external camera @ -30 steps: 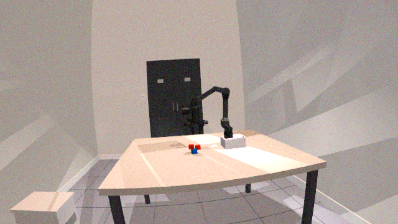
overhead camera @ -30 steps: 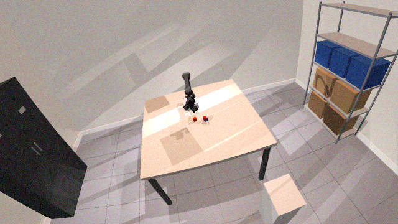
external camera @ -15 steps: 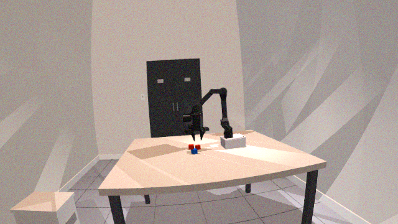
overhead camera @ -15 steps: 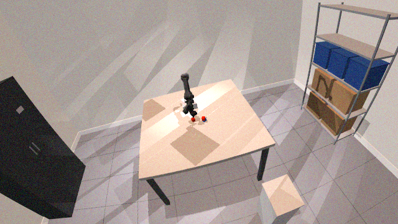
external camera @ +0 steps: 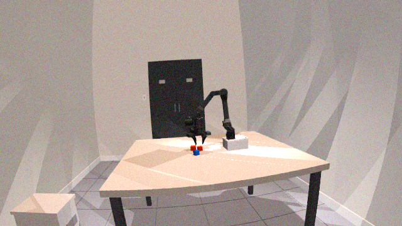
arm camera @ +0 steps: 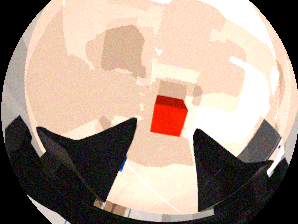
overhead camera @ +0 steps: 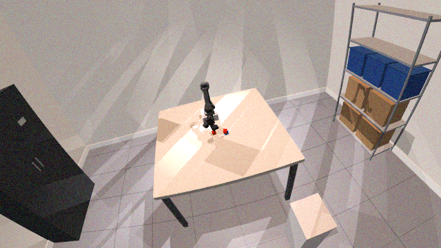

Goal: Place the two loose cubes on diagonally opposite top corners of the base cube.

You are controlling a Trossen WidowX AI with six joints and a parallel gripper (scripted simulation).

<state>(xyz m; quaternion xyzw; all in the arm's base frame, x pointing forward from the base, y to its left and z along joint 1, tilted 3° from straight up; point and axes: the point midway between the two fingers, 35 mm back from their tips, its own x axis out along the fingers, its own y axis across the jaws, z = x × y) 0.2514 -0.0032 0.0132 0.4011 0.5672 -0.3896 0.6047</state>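
The blue base cube lies 12 cm to the left of my gripper tip, 3 cm below it and 3 cm ahead of it.
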